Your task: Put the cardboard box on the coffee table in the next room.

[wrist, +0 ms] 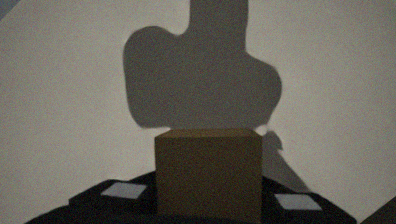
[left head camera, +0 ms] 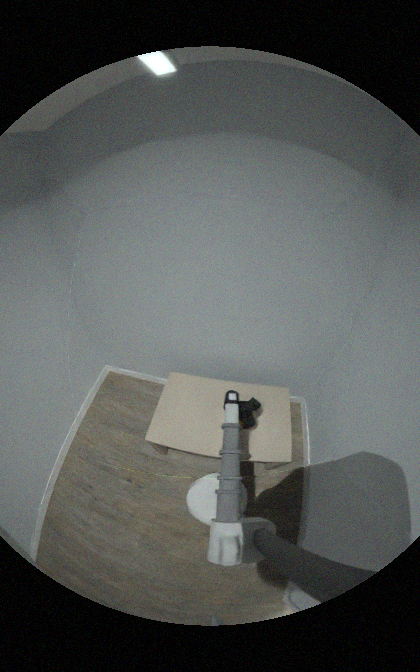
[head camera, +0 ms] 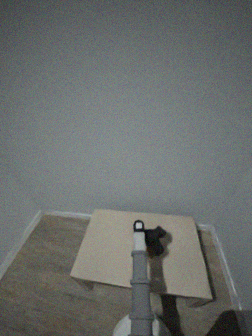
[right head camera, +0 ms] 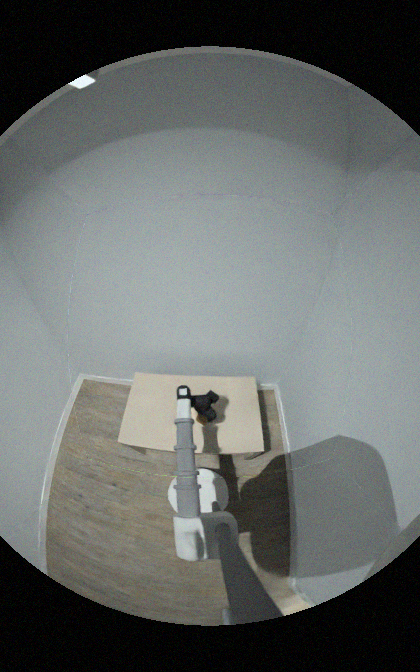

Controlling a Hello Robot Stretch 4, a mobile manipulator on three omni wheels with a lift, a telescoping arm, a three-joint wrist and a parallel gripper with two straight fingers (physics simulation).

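Frame: origin at the robot's base, x back, y right, z up, level; metres.
Where they show: gripper, fingertip midpoint: (wrist: 210,183) (head camera: 152,251).
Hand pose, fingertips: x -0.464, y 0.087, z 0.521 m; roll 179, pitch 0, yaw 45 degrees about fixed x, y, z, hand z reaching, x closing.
Note:
After its pixels a point has its place.
The brown cardboard box (wrist: 209,175) {x -0.481, y 0.103, z 0.571 m} (right head camera: 201,420) is between the two fingers of my gripper (wrist: 210,183) {x -0.464, y 0.087, z 0.521 m} (right head camera: 205,414), which is shut on it. The box is upright in the wrist view; a small orange-brown part of it shows below the black gripper in the right head view. The gripper (head camera: 156,241) (left head camera: 248,413) is over the pale coffee table (head camera: 107,250) {x -0.500, y -0.239, z 0.422 m} (left head camera: 187,410) (right head camera: 150,415) (wrist: 65,100) {x -0.653, y -0.015, z 0.422 m}, inside its edges. Its shadow lies on the table top, close by. The fingers hide the lower part of the box, and whether it touches the table cannot be told.
Grey walls (head camera: 125,125) {x -0.980, y -0.066, z 1.184 m} (left head camera: 215,275) (right head camera: 210,275) stand behind and beside the table. A white round object (left head camera: 201,500) (right head camera: 179,492) is on the near side of the table, partly under the grey arm (left head camera: 230,450) (right head camera: 185,450). Wood floor (left head camera: 110,500) lies to the left.

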